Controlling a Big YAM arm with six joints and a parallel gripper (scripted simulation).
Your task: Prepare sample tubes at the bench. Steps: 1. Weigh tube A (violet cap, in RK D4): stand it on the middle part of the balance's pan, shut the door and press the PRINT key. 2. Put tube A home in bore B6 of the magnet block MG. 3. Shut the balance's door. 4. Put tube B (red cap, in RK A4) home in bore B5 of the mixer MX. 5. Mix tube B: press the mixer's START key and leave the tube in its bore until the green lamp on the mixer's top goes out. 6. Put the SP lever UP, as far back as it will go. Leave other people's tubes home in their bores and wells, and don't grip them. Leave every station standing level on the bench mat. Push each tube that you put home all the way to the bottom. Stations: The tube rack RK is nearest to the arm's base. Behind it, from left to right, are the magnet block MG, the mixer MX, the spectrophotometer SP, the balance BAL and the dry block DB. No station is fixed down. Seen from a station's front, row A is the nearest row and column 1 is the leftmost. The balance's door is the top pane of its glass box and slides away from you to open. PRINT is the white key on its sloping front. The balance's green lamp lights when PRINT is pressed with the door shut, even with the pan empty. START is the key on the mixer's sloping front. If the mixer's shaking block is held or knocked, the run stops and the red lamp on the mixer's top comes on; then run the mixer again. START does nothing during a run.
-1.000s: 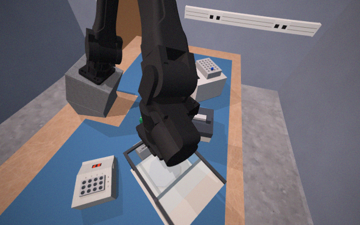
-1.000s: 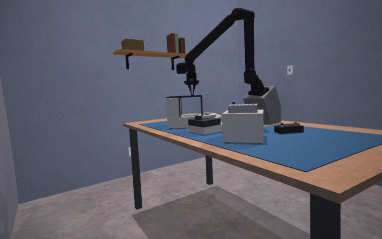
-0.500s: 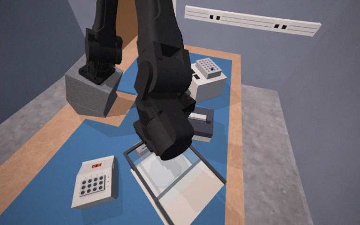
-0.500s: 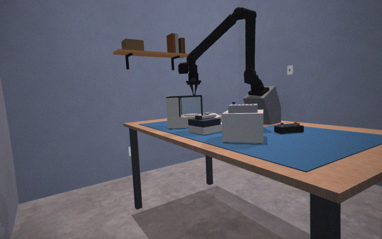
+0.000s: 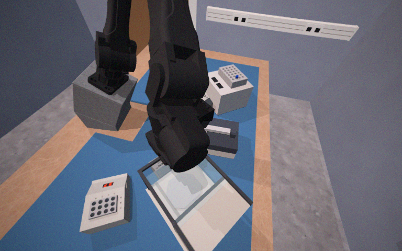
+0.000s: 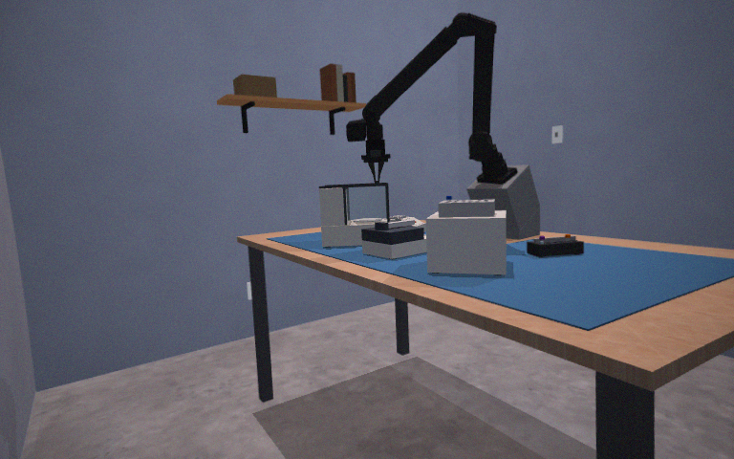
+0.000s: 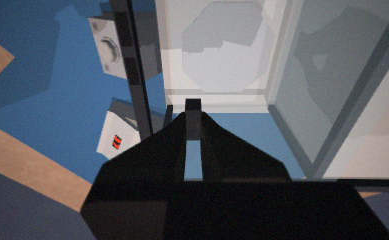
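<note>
My hand is 24 cm to the right of the green rack RK, 21 cm above it and 14 cm past it. Round my hand: SP lever (24 cm to the left, 13 cm below, 7 cm ahead); balance door (3 cm ahead, 1 cm to the right, 1 cm below); white print key (15 cm below, 9 cm behind, 6 cm to the left).
</note>
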